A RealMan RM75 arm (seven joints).
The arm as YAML. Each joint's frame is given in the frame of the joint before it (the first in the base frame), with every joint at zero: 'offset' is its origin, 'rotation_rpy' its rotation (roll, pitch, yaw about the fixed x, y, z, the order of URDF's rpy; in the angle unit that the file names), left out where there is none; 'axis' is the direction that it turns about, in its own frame. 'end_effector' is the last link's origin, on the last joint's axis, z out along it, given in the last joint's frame.
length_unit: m
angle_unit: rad
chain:
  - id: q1
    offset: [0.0, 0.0, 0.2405]
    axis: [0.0, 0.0, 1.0]
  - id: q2
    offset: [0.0, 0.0, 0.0]
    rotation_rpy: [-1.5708, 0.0, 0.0]
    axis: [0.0, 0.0, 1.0]
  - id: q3
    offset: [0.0, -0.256, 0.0]
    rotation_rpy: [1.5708, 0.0, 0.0]
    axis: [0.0, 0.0, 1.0]
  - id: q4
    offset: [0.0, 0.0, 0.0]
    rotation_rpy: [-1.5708, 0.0, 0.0]
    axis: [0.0, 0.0, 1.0]
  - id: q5
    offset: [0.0, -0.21, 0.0]
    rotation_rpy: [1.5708, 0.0, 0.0]
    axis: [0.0, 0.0, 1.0]
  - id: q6
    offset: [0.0, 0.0, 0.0]
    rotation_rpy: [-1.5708, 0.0, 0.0]
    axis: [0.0, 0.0, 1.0]
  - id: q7
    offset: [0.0, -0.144, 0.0]
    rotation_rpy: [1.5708, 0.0, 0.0]
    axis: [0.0, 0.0, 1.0]
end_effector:
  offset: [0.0, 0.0, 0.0]
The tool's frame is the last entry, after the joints.
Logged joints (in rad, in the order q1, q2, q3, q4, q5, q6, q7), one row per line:
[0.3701 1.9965 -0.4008 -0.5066 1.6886 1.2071 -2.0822]
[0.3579 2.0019 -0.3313 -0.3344 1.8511 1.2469 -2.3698]
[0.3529 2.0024 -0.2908 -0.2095 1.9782 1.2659 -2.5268]
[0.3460 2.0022 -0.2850 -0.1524 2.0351 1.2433 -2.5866]
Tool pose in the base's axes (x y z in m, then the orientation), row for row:
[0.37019 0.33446 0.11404 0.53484 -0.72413 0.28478 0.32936]
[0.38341 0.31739 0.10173 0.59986 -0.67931 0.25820 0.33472]
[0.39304 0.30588 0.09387 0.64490 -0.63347 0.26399 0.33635]
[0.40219 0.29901 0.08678 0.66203 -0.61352 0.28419 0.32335]
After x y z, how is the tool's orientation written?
As a quaternion, w x y z.
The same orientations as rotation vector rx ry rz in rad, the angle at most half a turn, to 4 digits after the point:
[-1.7251 0.6784 0.7846]
[-1.5749 0.5986 0.7760]
[-1.4421 0.6010 0.7657]
[-1.3871 0.6425 0.7311]

